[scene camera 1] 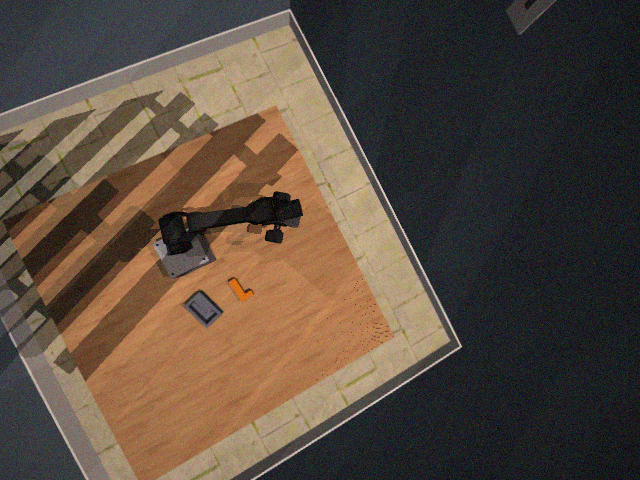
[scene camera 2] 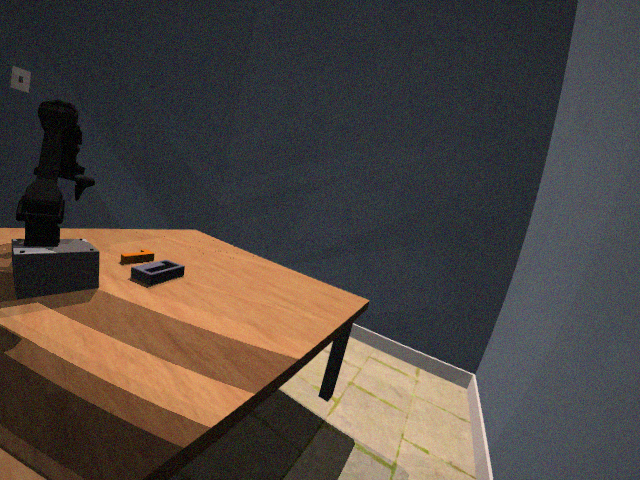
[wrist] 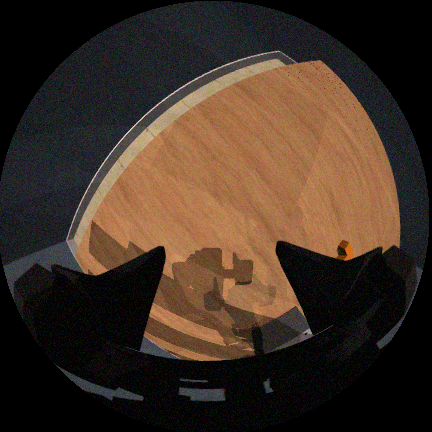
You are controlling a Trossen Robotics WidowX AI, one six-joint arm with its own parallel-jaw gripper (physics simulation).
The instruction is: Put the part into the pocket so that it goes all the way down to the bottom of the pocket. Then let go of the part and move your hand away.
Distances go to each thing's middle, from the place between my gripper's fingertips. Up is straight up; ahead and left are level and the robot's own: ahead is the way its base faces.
Labels:
The dark grey pocket block (scene camera 2: pixel 152 273) is 210 mm ahead of my hand, 480 mm to the right of it and 160 mm below it.

